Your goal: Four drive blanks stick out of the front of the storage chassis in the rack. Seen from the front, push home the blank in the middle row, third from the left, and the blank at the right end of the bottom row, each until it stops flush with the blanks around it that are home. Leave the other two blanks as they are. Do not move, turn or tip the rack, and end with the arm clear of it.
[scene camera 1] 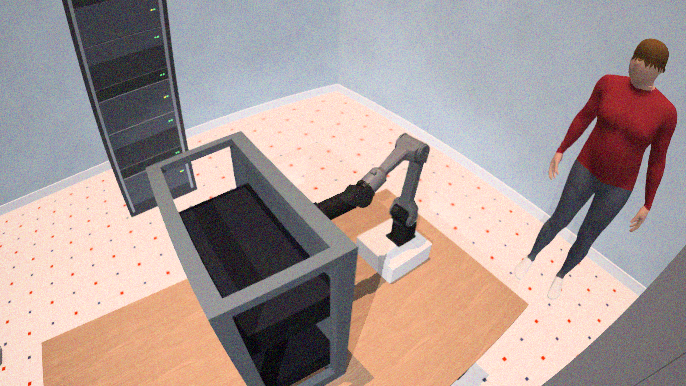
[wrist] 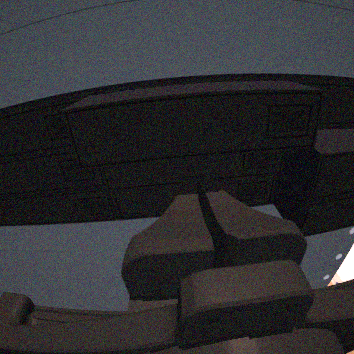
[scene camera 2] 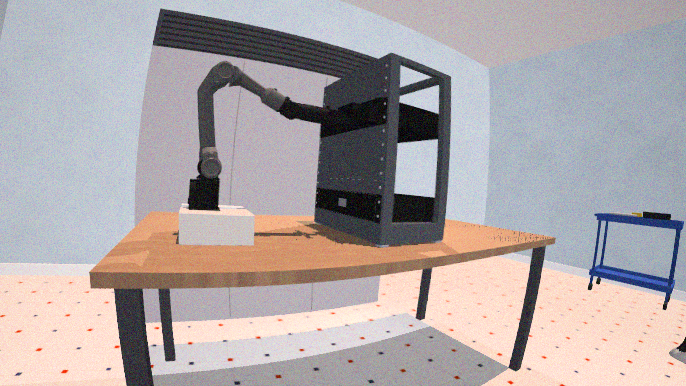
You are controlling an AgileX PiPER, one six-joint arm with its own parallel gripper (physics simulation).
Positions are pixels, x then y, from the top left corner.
A rack shows in scene camera 1 (pixel 275 277), in the wrist view and in scene camera 2. The same spot on the rack: (wrist: pixel 111 111) is (scene camera 2: pixel 340 107).
